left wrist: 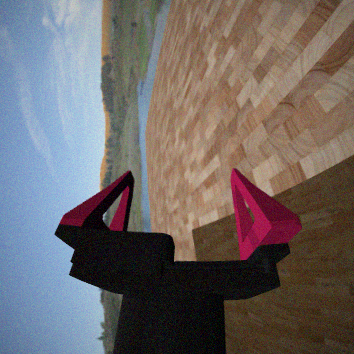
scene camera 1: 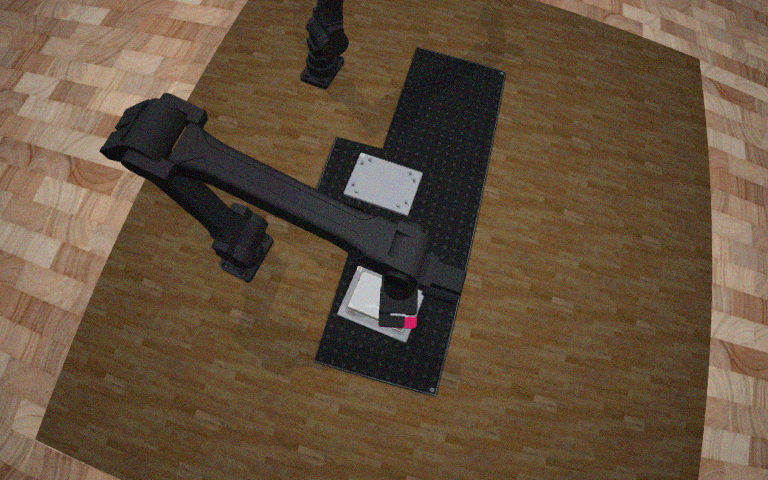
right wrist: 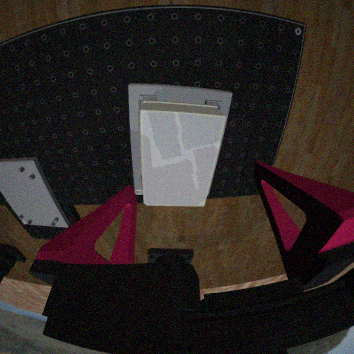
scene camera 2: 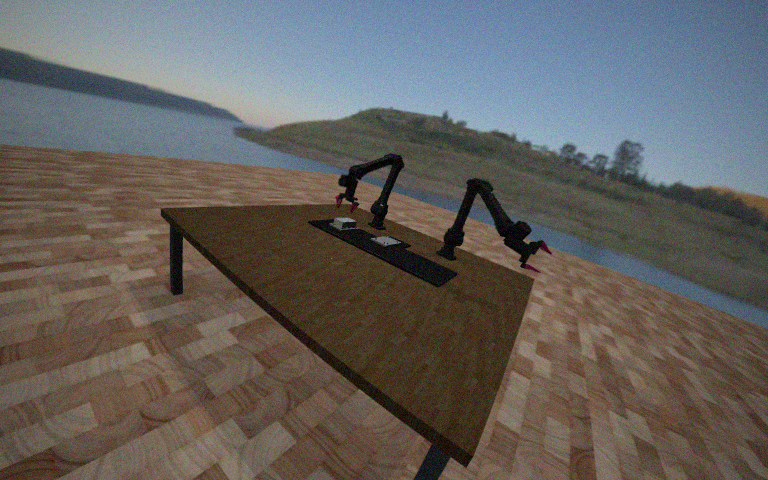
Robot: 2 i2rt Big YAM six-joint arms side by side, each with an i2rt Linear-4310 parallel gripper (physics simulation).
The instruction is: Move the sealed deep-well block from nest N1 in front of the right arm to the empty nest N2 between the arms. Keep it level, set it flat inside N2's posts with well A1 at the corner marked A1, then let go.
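Seen in the pictures: left gripper, fingertip midpoint: (left wrist: 180, 173) (scene camera 2: 545, 263); right gripper, fingertip midpoint: (scene camera 1: 396, 300) (right wrist: 191, 179) (scene camera 2: 344, 210); left arm's base at its link origin: (scene camera 1: 322, 70) (right wrist: 8, 249) (scene camera 2: 445, 256); right arm's base at its link origin: (scene camera 1: 247, 253) (right wrist: 169, 255) (scene camera 2: 376, 227).
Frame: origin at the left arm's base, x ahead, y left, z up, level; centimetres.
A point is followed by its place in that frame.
The white sealed block (scene camera 1: 365, 291) @[y -54.0, x 38.4, z 6.7 cm] (scene camera 2: 344, 221) @[y -51.8, x 45.6, z 6.4 cm] (right wrist: 175, 175) @[y -53.9, x 41.3, z 6.7 cm] sits level on the light grey plate of nest N1 (scene camera 1: 404, 337) @[y -58.9, x 50.0, z 2.5 cm] (right wrist: 182, 94) @[y -53.9, x 49.7, z 2.5 cm]. My right gripper (scene camera 2: 346, 207) @[y -54.3, x 45.2, z 12.5 cm] (right wrist: 191, 179) @[y -54.3, x 45.2, z 12.5 cm] is open and empty, above the block, its fingers apart to either side in the right wrist view. In scene camera 1 one pink finger (scene camera 1: 410, 322) @[y -58.7, x 49.1, z 20.3 cm] shows over the block; the rest is hidden. Nest N2 (scene camera 1: 382, 183) @[y -27.1, x 30.6, z 2.5 cm] (scene camera 2: 386, 241) @[y -25.4, x 32.5, z 2.5 cm] (right wrist: 22, 192) @[y -26.7, x 32.2, z 2.5 cm] is an empty light plate with small posts. The A1 marks cannot be read. My left gripper (scene camera 2: 543, 260) @[y 58.9, x 25.4, z 25.6 cm] (left wrist: 180, 173) @[y 58.9, x 25.4, z 25.6 cm] is open and empty, beyond the table's right end.
Both nests lie on the black perforated board (scene camera 1: 447, 141) @[y -7.9, x 40.8, z 1.3 cm] (scene camera 2: 421, 264) @[y 4.7, x 36.5, z 1.6 cm] (right wrist: 90, 115) @[y -42.6, x 46.1, z 1.3 cm] on the brown table (scene camera 1: 566, 254) @[y -23.5, x 79.9, z 0.0 cm] (scene camera 2: 351, 300) @[y 14.4, x 95.0, z 0.0 cm]. The right arm's long link (scene camera 1: 283, 195) @[y -55.6, x 26.8, z 47.4 cm] crosses above the board between the nests. The left arm's base (scene camera 1: 322, 73) @[y -3.5, x 2.1, z 3.4 cm] stands at the top.
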